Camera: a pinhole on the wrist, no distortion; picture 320 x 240 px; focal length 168.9 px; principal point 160.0 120.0 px. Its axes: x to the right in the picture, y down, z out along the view. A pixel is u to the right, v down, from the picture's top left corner.
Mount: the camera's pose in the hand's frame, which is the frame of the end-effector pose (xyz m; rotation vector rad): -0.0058 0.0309 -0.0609 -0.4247 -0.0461 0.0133
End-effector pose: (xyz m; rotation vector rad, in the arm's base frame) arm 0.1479 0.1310 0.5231 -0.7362 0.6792 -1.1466
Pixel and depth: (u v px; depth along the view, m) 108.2 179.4 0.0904
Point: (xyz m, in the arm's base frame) 0.1960 0.1914 0.4536
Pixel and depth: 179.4 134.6 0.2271
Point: 0.3385 0.1786 0.4891
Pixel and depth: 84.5 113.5 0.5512
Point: 0.5479 0.5243 0.6219
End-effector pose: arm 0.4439 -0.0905 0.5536 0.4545 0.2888 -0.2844
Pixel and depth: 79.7 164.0 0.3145
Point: 0.4024 0.0570 0.8594
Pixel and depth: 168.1 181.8 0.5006
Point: 0.6388 0.1093 0.9874
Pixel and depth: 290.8 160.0 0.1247
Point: 0.5679 -0.0327 0.6066
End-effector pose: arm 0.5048 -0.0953 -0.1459 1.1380 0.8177 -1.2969
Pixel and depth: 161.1 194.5 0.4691
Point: 0.8678 -0.3905 0.0297
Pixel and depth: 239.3 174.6 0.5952
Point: 0.9320 -0.6014 -0.1798
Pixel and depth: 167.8 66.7 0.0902
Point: 0.5409 -0.1287 -0.1237
